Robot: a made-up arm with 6 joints. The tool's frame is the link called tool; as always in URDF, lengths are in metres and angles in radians.
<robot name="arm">
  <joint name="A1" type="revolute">
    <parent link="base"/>
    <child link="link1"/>
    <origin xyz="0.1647 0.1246 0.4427" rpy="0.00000 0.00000 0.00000"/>
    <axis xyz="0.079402 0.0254 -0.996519"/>
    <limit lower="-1.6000" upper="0.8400" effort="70" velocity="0.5"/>
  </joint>
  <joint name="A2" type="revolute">
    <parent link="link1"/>
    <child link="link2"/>
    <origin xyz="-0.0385 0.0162 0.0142" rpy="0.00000 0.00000 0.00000"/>
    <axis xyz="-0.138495 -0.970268 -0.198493"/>
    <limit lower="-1.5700" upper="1.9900" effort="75" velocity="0.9"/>
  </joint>
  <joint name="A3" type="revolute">
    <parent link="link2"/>
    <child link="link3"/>
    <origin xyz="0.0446 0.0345 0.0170" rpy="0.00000 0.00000 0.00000"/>
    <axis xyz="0 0 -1"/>
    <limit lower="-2.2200" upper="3.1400" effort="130" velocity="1.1"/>
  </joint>
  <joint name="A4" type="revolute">
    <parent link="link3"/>
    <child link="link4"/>
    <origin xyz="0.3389 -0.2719 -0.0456" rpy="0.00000 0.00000 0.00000"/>
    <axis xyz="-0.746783 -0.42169 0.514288"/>
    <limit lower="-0.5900" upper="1.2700" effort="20" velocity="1.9"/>
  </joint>
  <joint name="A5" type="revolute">
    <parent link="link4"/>
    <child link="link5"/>
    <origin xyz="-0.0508 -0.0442 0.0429" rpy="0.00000 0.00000 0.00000"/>
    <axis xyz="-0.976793 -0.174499 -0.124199"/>
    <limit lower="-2.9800" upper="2.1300" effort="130" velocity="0.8"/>
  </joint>
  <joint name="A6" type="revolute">
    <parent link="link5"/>
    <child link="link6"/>
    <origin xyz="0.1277 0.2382 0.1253" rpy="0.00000 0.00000 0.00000"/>
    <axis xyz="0 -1 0"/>
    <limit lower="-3.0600" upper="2.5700" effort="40" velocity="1.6"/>
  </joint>
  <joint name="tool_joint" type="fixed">
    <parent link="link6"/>
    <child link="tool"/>
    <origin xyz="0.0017 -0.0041 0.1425" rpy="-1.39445 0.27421 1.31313"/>
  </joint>
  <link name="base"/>
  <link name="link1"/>
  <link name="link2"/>
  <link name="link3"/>
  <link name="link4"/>
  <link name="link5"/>
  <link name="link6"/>
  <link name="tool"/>
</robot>
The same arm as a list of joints. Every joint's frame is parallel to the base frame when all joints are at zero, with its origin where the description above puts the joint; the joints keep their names.
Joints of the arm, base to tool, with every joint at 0 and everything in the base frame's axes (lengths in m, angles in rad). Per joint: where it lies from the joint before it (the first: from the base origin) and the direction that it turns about. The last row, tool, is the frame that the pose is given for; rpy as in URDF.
A1: axis 0.079402 0.0254 -0.996519 origin 0.1647 0.1246 0.4427
A2: axis -0.138495 -0.970268 -0.198493 origin -0.0385 0.0162 0.0142
A3: axis -z origin 0.0446 0.0345 0.017
A4: axis -0.746783 -0.42169 0.514288 origin 0.3389 -0.2719 -0.0456
A5: axis -0.976793 -0.174499 -0.124199 origin -0.0508 -0.0442 0.0429
A6: axis -y origin 0.1277 0.2382 0.1253
tool: origin 0.0017 -0.0041 0.1425 rpy -1.3944 0.2742 1.3131
Joint limits (rad, base to tool): -1.6..0.84 -1.57..1.99 -2.22..3.14 -0.59..1.27 -2.98..2.13 -3.06..2.57

